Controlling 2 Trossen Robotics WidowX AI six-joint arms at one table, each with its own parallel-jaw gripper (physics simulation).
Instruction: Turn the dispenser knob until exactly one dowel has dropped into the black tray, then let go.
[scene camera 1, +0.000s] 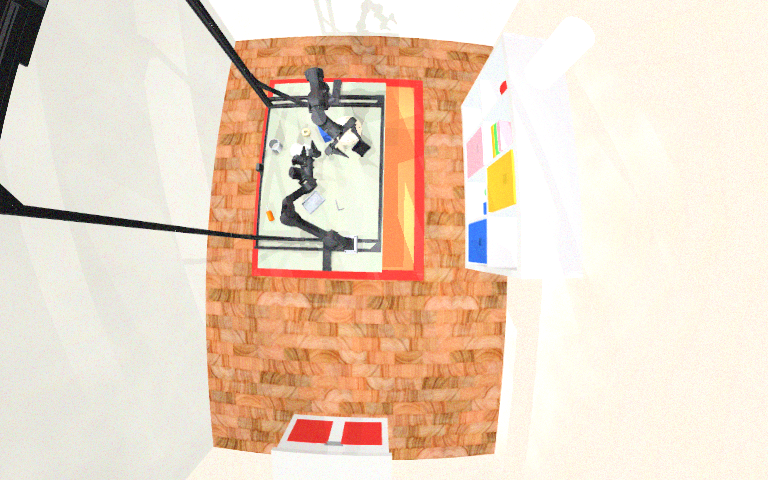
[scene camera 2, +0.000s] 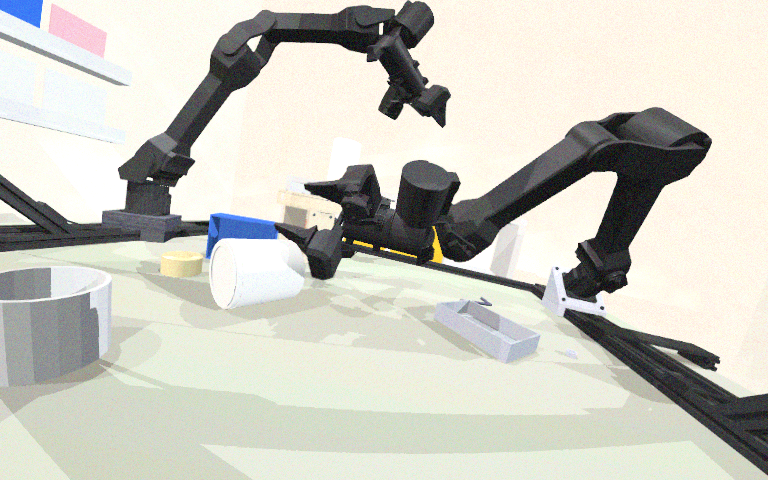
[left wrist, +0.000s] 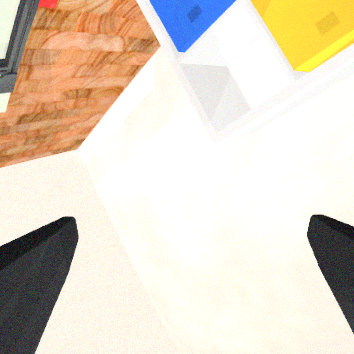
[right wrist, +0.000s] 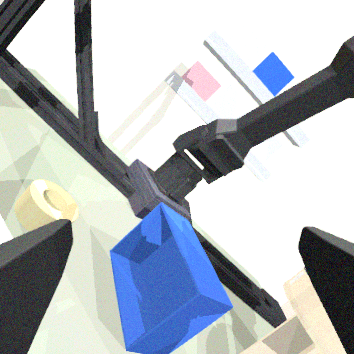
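Pixels of known places: left gripper, fingertip midpoint: (scene camera 1: 355, 150) (scene camera 2: 433, 120) (left wrist: 193, 226); right gripper, fingertip midpoint: (scene camera 1: 307, 143) (scene camera 2: 290, 204) (right wrist: 188, 234); left arm's base, link origin: (scene camera 2: 146, 213) (right wrist: 163, 187); right arm's base, link origin: (scene camera 1: 350, 244) (scene camera 2: 578, 287).
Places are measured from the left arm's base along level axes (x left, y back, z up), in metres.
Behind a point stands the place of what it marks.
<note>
The beige dispenser (scene camera 1: 349, 139) @(x -0.039, y -0.390, z 0.098 m) (scene camera 2: 318, 220) (right wrist: 301, 300) @(x -0.081, y -0.281, z 0.077 m) stands beyond my right gripper, partly covered by it in scene camera 2. At the right wrist view's lower right, part of its side shows behind a finger. Its knob cannot be made out. The black tray (scene camera 1: 360, 147) @(x 0.014, y -0.399, z -0.045 m) lies beside the dispenser in scene camera 1; I cannot make out a dowel in it. My right gripper (scene camera 1: 308, 148) @(x -0.240, y -0.265, z 0.080 m) (scene camera 2: 291, 204) @(x -0.240, y -0.265, z 0.080 m) (right wrist: 188, 234) @(x -0.240, y -0.265, z 0.080 m) is open and empty, low near the white cylinder, apart from the dispenser. My left gripper (scene camera 2: 417, 120) (left wrist: 193, 226) @(x -0.085, y -0.570, z 0.336 m) is open and empty, raised high.
A blue bin (scene camera 1: 324, 134) @(x -0.131, y -0.245, z 0.032 m) (scene camera 2: 243, 228) @(x -0.096, y -0.193, z 0.010 m) (right wrist: 160, 280) @(x -0.095, y -0.189, z -0.024 m) stands near the dispenser. A yellow ring (scene camera 2: 181, 264) @(x -0.237, y -0.133, z -0.028 m) (right wrist: 50, 200) @(x -0.209, y -0.115, z -0.033 m) and a white cylinder (scene camera 2: 254, 274) @(x -0.352, y -0.231, z 0.004 m) are nearby. A round grey container (scene camera 2: 50, 333) @(x -0.443, y -0.118, z -0.014 m) stands at left. A shallow grey tray (scene camera 1: 313, 202) @(x -0.404, y -0.531, z -0.045 m) (scene camera 2: 509, 345) @(x -0.468, y -0.503, z -0.024 m) lies by the right arm.
</note>
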